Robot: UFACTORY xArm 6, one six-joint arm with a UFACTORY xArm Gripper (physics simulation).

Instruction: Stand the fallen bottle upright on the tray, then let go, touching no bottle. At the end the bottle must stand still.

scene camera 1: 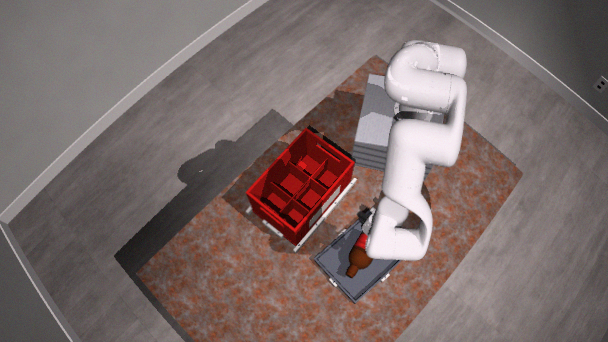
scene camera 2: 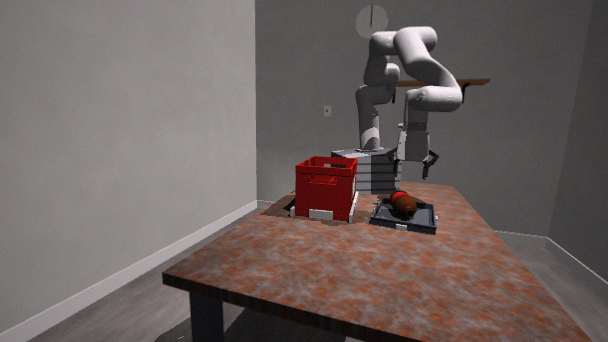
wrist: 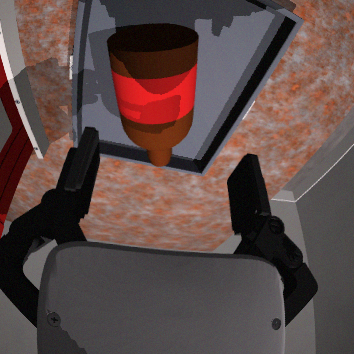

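Seen in the pictures: gripper, between the fingertips: (scene camera 2: 409,177) (wrist: 169,154); arm's base, origin of its link: (scene camera 1: 413,111) (scene camera 2: 369,150).
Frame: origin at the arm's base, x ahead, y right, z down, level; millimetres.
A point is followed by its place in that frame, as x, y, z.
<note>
The fallen brown bottle with a red label (scene camera 1: 360,256) {449, -140, 109} (scene camera 2: 404,205) {476, -134, 132} (wrist: 155,95) {394, -138, 109} lies on its side on the dark grey tray (scene camera 1: 372,277) {461, -208, 183} (scene camera 2: 427,215) {397, -221, 183} (wrist: 225,65) {393, -204, 183}. In scene camera 2 its neck points toward the camera; in the wrist view its flat base is at the top and its neck is near the tray's lower wall. My gripper (scene camera 2: 411,175) {395, -151, 52} (wrist: 169,154) {395, -151, 52} is open and empty, pointing down above and behind the bottle's base end in scene camera 2, apart from it. In scene camera 1 the arm hides most of the gripper and the bottle's base end.
A tall red crate with compartments (scene camera 1: 275,215) {531, 112, 13} (scene camera 2: 325,197) {532, 120, 114} (wrist: 12,160) {500, 40, 112} stands beside the tray, with white strips (scene camera 1: 325,215) {401, 31, 158} (scene camera 2: 321,214) {544, 129, 170} along its foot. The grey base block (scene camera 1: 372,132) {142, 60, 14} (scene camera 2: 382,175) {124, -67, 101} is behind. A wooden shelf (scene camera 2: 475,81) is on the back wall.
</note>
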